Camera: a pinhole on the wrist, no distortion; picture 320 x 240 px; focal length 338.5 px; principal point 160.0 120.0 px. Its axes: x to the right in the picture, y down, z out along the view. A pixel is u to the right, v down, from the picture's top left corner.
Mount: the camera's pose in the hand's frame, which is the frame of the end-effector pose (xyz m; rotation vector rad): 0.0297 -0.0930 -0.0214 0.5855 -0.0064 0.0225
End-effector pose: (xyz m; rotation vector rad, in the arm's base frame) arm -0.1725 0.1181 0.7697 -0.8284 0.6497 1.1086
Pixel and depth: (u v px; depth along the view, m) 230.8 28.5 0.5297
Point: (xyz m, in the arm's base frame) 0.3658 0.3689 0.9650
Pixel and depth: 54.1 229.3 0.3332
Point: -0.0031 0.3017 1.0495
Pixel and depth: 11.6 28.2 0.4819
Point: 0.2309 0.1822 1.1954
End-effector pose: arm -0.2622 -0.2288 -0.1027 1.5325 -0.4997 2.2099
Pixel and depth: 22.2 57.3 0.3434
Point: 0.1281 -0.0679 -0.1078
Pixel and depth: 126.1 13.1 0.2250
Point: -0.0214 -0.0549 -0.0350
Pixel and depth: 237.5 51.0 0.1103
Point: -0.1444 -0.1043 -0.0204
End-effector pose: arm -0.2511 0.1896 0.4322 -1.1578 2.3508 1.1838
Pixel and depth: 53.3 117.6 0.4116
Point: 0.0239 0.3742 0.1043
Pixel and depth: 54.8 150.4 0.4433
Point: 0.0106 0.4236 0.0875
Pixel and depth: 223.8 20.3 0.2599
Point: -0.0940 0.1597 0.1253
